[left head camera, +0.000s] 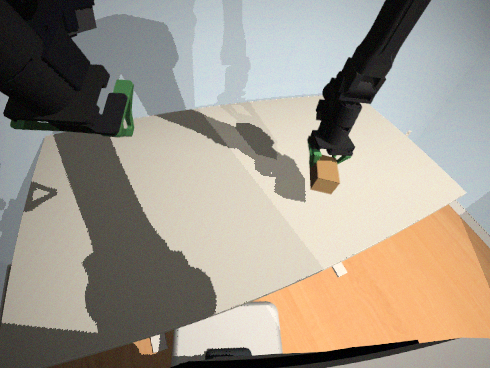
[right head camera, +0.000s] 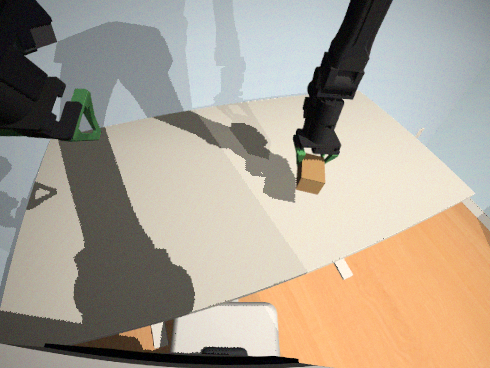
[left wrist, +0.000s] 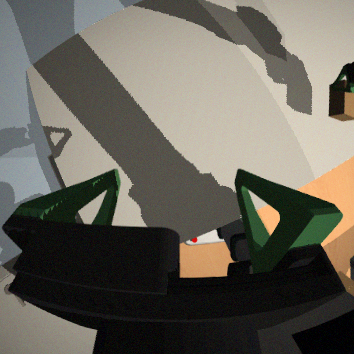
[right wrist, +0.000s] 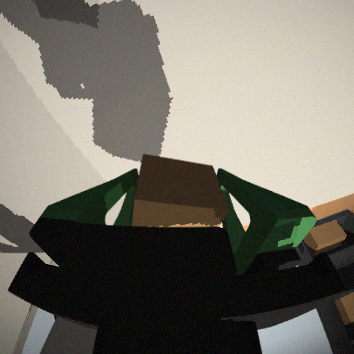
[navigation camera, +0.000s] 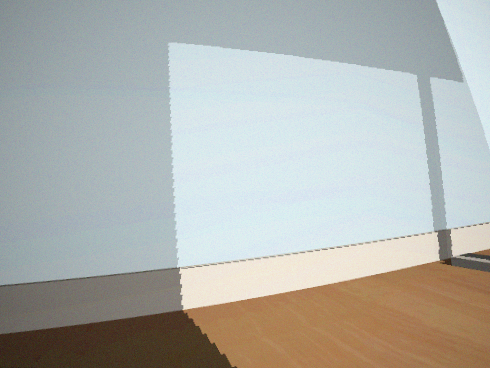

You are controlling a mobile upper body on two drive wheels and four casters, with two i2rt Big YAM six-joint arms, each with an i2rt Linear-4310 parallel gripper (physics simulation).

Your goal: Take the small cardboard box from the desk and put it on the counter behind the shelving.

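Frame: origin at the left arm's base, x ahead, y right, z down, level; centimetres.
Seen in the pictures: left gripper, fingertip midpoint: (left head camera: 100,129) (right head camera: 73,133) (left wrist: 177,175); right gripper, fingertip midpoint: (left head camera: 320,166) (right head camera: 308,165) (left wrist: 339,88) (right wrist: 177,174).
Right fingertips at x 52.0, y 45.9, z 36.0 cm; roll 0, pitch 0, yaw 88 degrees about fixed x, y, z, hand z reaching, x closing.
Observation:
A point is followed by its place in that frame.
The small cardboard box (left head camera: 327,174) @(z 32.4, x 45.5, y 44.6 cm) (right head camera: 312,174) @(z 32.5, x 45.4, y 44.7 cm) (left wrist: 345,104) @(z 32.3, x 46.4, y 42.7 cm) (right wrist: 175,182) @(z 34.2, x 52.6, y 45.8 cm) is a tan block held between the green fingers of my right gripper (right wrist: 177,174) @(z 36.0, x 52.0, y 45.9 cm). It is over the right part of the pale desk (left head camera: 200,200) @(z 46.0, x 46.5, y 12.5 cm) (right head camera: 190,200) @(z 46.0, x 46.4, y 13.1 cm) (left wrist: 200,100) @(z 46.0, x 51.4, y 8.0 cm) (right wrist: 250,100) @(z 46.0, x 56.3, y 54.9 cm), apart from the gripper's shadow and seemingly above the surface. My left gripper (left wrist: 177,175) @(z 13.1, x 35.1, y 0.6 cm) is open and empty, over the desk's left end, far from the box. The counter and the shelving cannot be made out for certain in these views.
A white rounded object (left head camera: 227,327) @(z 115.0, x 19.9, y 22.3 cm) (right head camera: 227,325) @(z 115.0, x 20.4, y 23.4 cm) stands at the desk's near edge. Wooden floor (left head camera: 390,285) @(z 141.0, x 38.9, y 141.3 cm) (right head camera: 400,285) @(z 141.0, x 41.6, y 143.8 cm) (navigation camera: 325,330) @(z 141.0, x 81.9, y 33.2 cm) lies beyond that edge. In the right wrist view, a brown box (right wrist: 326,236) @(z 114.2, x -96.7, y 242.9 cm) sits among dark structures. A wall (navigation camera: 300,150) @(z 106.9, x 107.7, y 35.7 cm) fills much of the navigation view.

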